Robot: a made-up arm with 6 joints. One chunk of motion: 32 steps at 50 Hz.
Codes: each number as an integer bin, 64 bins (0 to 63) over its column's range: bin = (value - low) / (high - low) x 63, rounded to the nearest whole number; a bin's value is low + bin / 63 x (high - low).
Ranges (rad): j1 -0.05..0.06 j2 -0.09..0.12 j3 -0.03..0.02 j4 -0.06..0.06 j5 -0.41..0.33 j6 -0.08..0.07
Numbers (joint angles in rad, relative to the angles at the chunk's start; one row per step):
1: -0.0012 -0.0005 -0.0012 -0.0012 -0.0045 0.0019
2: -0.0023 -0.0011 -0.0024 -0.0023 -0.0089 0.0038
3: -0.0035 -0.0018 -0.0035 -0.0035 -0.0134 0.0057
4: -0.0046 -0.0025 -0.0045 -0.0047 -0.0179 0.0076
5: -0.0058 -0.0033 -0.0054 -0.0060 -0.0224 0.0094
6: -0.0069 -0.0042 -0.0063 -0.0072 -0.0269 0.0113
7: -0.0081 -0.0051 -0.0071 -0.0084 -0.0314 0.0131
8: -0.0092 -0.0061 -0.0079 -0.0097 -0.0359 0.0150
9: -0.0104 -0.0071 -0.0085 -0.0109 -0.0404 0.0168
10: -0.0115 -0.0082 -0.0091 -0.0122 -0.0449 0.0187
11: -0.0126 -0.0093 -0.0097 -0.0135 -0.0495 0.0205
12: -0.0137 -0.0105 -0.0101 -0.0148 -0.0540 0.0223
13: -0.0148 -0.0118 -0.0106 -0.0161 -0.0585 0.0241
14: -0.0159 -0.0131 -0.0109 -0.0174 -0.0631 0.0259
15: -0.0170 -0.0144 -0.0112 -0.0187 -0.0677 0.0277
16: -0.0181 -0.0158 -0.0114 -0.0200 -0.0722 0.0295
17: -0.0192 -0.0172 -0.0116 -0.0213 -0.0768 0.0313
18: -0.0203 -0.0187 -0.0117 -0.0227 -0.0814 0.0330
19: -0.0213 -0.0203 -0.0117 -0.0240 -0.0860 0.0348
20: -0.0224 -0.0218 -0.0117 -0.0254 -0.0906 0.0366
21: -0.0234 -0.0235 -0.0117 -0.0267 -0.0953 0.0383
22: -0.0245 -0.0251 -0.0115 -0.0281 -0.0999 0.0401
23: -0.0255 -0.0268 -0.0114 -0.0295 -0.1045 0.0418
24: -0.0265 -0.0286 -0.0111 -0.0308 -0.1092 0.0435
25: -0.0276 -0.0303 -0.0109 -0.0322 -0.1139 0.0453
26: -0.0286 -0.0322 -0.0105 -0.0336 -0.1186 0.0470
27: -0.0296 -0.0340 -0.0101 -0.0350 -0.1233 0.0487
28: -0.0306 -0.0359 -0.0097 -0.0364 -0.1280 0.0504
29: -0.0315 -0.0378 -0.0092 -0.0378 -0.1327 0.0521
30: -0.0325 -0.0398 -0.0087 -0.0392 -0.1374 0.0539
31: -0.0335 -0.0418 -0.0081 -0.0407 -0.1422 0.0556
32: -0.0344 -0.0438 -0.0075 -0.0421 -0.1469 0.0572
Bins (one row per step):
1: 28 27 36 31 35 34
2: 27 27 35 30 34 35
3: 27 26 33 30 34 36
4: 26 26 32 29 33 37
5: 25 26 31 28 33 38
6: 25 26 30 28 33 38
7: 24 25 29 27 32 39
8: 23 25 28 26 32 40
9: 23 25 27 26 31 41
10: 22 25 26 25 31 41
11: 21 24 26 24 31 42
12: 21 24 25 24 30 43
13: 20 23 24 23 30 44
14: 20 23 24 22 30 44
15: 19 23 24 22 29 45
16: 18 22 23 21 29 46
17: 18 22 23 20 28 47
18: 17 21 23 20 28 47
19: 16 21 23 19 28 48
20: 16 20 23 18 27 49
21: 15 20 23 17 27 50
22: 15 19 23 17 26 50
23: 14 19 23 16 26 51
24: 13 18 24 15 26 52
25: 13 18 24 15 25 53
26: 12 17 25 14 25 53
27: 12 17 25 13 24 54
28: 11 16 26 12 24 55
29: 11 16 26 12 24 55
30: 10 15 27 11 23 56
31: 9 14 28 10 23 57
32: 9 14 28 9 22 58

